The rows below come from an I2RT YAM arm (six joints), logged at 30 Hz.
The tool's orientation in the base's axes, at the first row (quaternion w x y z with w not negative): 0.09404 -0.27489 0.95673 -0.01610
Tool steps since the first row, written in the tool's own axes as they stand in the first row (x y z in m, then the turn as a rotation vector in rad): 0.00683 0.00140 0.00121 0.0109 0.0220 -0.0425; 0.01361 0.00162 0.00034 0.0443 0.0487 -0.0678; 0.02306 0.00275 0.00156 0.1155 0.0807 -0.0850; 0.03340 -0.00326 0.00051 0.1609 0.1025 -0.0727; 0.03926 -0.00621 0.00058 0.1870 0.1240 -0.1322; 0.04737 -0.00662 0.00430 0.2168 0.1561 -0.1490; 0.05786 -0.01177 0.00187 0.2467 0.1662 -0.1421
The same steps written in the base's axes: -0.00618 -0.00240 -0.00247 -0.0286 0.0120 0.0380; -0.01210 -0.00582 -0.00280 -0.0751 0.0165 0.0550; -0.02031 -0.00983 -0.00570 -0.1543 0.0056 0.0570; -0.02596 -0.02042 -0.00595 -0.2011 0.0003 0.0354; -0.02928 -0.02603 -0.00677 -0.2452 0.0035 0.0876; -0.03510 -0.03059 -0.01178 -0.2900 0.0146 0.0963; -0.04158 -0.04056 -0.01076 -0.3188 0.0075 0.0836
